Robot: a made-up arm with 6 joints. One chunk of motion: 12 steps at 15 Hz.
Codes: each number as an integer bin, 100 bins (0 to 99) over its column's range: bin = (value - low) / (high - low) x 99, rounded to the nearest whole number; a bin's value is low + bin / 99 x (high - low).
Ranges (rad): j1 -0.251..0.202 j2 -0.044..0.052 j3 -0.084..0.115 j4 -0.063..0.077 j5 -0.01..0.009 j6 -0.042..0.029
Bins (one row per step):
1: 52 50 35 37 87 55
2: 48 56 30 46 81 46
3: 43 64 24 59 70 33
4: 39 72 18 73 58 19
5: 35 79 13 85 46 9
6: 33 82 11 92 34 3
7: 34 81 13 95 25 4
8: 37 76 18 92 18 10
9: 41 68 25 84 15 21
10: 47 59 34 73 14 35
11: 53 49 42 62 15 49
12: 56 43 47 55 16 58
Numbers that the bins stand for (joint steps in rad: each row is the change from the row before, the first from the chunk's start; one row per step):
1: -0.01306 0.00448 -0.01365 -0.01068 0.00670 -0.00256
2: -0.03136 0.01030 -0.02370 0.00205 0.00555 -0.00901
3: -0.05424 0.01806 -0.03576 0.02043 0.00343 -0.01833
4: -0.07255 0.02582 -0.04782 0.04023 0.00113 -0.02837
5: -0.09085 0.03261 -0.05787 0.05720 -0.00117 -0.03555
6: -0.10000 0.03552 -0.06189 0.06710 -0.00347 -0.03985
7: -0.09542 0.03455 -0.05787 0.07134 -0.00520 -0.03913
8: -0.08170 0.02970 -0.04782 0.06710 -0.00655 -0.03483
9: -0.06339 0.02194 -0.03375 0.05579 -0.00712 -0.02694
10: -0.03594 0.01321 -0.01566 0.04023 -0.00731 -0.01690
11: -0.00848 0.00352 0.00042 0.02468 -0.00712 -0.00686
12: 0.00524 -0.00230 0.01047 0.01478 -0.00693 -0.00040

